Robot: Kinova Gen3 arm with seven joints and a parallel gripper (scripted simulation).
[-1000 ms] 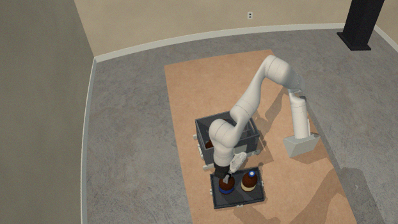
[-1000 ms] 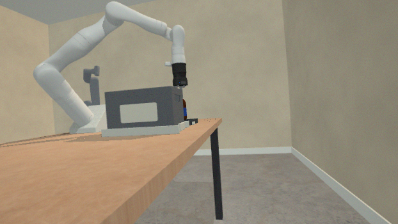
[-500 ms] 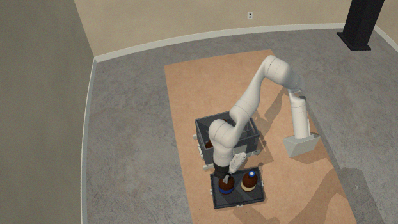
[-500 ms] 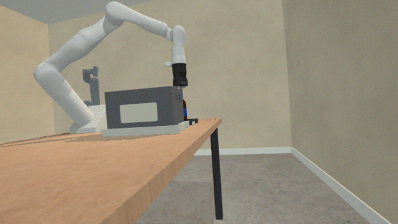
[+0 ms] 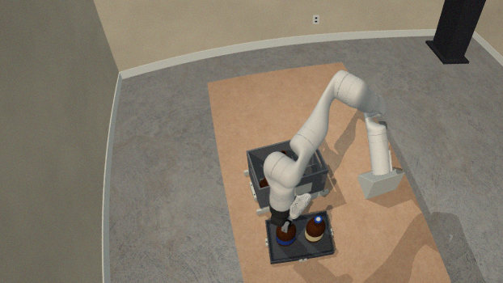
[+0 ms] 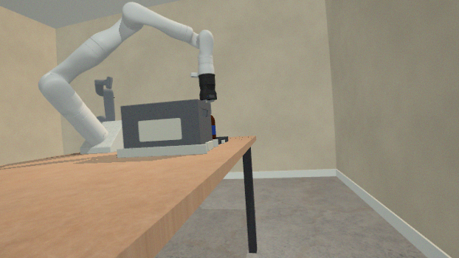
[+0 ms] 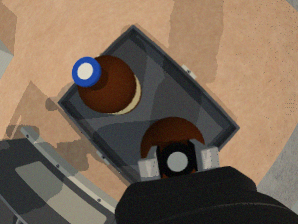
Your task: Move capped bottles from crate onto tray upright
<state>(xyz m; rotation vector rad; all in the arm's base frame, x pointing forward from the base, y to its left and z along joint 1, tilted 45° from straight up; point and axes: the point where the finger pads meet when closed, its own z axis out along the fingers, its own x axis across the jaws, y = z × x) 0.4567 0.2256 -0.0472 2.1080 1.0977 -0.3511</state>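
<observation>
Right now the dark tray is 6 cm behind my hand and 15 cm below it. The rest, counted from my hand: crate (5 cm behind, 26 cm to the right, 8 cm below).
</observation>
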